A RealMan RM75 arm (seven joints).
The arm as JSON. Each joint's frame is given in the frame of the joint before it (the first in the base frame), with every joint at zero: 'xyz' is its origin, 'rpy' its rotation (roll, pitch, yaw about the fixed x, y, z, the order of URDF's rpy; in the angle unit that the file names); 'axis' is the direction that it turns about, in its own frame. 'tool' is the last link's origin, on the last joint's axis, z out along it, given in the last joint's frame.
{
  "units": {
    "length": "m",
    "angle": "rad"
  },
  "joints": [
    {
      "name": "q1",
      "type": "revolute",
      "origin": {
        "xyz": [
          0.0,
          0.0,
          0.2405
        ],
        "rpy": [
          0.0,
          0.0,
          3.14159
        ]
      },
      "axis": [
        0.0,
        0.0,
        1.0
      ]
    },
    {
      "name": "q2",
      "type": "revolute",
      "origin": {
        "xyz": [
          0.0,
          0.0,
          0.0
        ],
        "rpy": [
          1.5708,
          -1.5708,
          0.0
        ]
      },
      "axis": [
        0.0,
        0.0,
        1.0
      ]
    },
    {
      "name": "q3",
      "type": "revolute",
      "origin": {
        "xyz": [
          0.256,
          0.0,
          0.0
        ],
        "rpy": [
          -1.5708,
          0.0,
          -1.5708
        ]
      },
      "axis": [
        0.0,
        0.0,
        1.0
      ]
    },
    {
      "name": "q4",
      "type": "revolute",
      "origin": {
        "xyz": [
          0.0,
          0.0,
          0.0
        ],
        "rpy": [
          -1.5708,
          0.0,
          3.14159
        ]
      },
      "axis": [
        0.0,
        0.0,
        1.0
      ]
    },
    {
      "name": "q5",
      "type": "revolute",
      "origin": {
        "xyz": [
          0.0,
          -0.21,
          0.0
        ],
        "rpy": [
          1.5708,
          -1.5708,
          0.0
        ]
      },
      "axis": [
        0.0,
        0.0,
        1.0
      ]
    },
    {
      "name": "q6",
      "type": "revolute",
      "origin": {
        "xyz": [
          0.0,
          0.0,
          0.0
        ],
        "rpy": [
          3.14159,
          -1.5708,
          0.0
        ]
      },
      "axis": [
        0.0,
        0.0,
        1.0
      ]
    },
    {
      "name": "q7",
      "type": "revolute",
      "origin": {
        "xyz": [
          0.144,
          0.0,
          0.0
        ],
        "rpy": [
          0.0,
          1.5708,
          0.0
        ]
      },
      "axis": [
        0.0,
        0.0,
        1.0
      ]
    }
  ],
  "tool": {
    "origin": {
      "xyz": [
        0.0,
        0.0,
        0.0
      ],
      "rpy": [
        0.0,
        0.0,
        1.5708
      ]
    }
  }
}
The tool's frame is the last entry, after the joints.
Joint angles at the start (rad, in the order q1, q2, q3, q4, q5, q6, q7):
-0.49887 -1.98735 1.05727 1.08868 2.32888 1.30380 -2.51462
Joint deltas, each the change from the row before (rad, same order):
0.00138 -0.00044 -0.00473 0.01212 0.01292 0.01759 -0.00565
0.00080 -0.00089 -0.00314 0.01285 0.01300 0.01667 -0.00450
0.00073 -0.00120 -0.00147 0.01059 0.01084 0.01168 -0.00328
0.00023 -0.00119 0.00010 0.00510 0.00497 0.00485 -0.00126
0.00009 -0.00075 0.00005 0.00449 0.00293 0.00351 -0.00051
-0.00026 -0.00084 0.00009 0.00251 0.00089 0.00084 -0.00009
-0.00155 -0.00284 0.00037 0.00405 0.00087 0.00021 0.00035
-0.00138 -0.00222 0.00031 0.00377 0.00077 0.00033 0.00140
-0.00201 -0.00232 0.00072 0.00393 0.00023 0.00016 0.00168
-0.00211 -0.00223 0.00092 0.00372 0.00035 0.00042 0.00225
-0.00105 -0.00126 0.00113 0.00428 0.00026 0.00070 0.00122
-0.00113 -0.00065 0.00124 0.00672 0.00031 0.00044 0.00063
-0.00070 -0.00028 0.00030 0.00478 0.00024 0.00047 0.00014
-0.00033 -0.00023 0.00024 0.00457 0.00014 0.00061 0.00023
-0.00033 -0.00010 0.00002 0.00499 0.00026 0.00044 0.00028
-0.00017 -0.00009 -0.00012 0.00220 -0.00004 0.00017 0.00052
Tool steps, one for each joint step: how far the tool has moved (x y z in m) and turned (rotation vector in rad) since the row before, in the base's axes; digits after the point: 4 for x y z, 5 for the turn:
0.0000 -0.0017 0.0017 -0.00771 0.00750 0.00390
0.0005 -0.0014 0.0015 -0.00800 0.00886 0.00132
0.0005 -0.0010 0.0010 -0.00569 0.00814 0.00028
0.0004 -0.0005 0.0001 -0.00293 0.00378 -0.00072
0.0006 -0.0002 0.0003 -0.00160 0.00257 -0.00171
0.0006 0.0001 0.0000 0.00000 0.00065 -0.00184
0.0017 0.0005 -0.0006 0.00019 -0.00030 -0.00496
0.0015 0.0004 -0.0004 0.00004 0.00045 -0.00547
0.0019 0.0006 -0.0005 -0.00007 0.00021 -0.00681
0.0019 0.0006 -0.0005 -0.00069 0.00062 -0.00725
0.0015 0.0004 -0.0001 -0.00010 0.00115 -0.00579
0.0018 0.0007 0.0006 0.00185 0.00220 -0.00735
0.0012 0.0005 0.0006 0.00179 0.00134 -0.00457
0.0010 0.0003 0.0006 0.00160 0.00122 -0.00409
0.0011 0.0004 0.0007 0.00221 0.00151 -0.00437
0.0005 0.0002 0.0003 0.00101 0.00059 -0.00229

